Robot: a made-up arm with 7 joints.
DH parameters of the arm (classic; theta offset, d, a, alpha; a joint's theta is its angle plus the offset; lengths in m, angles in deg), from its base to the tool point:
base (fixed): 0 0 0 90
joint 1: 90 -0.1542 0 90
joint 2: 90 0 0 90
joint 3: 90 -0.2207 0 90
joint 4: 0 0 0 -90
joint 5: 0 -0.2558 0 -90
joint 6: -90 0 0 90
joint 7: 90 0 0 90
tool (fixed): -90 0 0 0
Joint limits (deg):
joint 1: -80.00..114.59
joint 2: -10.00..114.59
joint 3: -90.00..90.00
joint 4: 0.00..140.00
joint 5: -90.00..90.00
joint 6: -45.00..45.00
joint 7: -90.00..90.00
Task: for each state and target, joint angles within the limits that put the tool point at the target. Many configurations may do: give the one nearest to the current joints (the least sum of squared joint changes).
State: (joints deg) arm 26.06 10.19 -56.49 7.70 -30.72 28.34 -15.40
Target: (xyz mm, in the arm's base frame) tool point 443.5 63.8 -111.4
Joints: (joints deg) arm 67.62 -1.23 -50.75 24.02 -30.72 28.34 -15.40
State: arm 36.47 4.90 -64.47 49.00 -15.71 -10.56 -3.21
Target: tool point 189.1 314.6 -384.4
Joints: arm 18.79 36.84 -66.41 32.61 -15.71 -10.56 -3.21
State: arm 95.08 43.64 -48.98 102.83 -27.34 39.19 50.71
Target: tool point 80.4 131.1 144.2
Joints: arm 96.55 61.86 -35.56 139.89 -27.34 39.19 50.71
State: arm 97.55 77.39 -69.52 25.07 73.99 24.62 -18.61
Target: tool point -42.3 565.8 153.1
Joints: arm 114.59 98.68 -29.04 44.52 73.99 24.62 -18.61
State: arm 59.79 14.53 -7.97 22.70 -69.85 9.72 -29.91
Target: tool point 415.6 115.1 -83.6
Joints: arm 50.77 2.51 -15.65 53.54 -69.85 9.72 -29.91
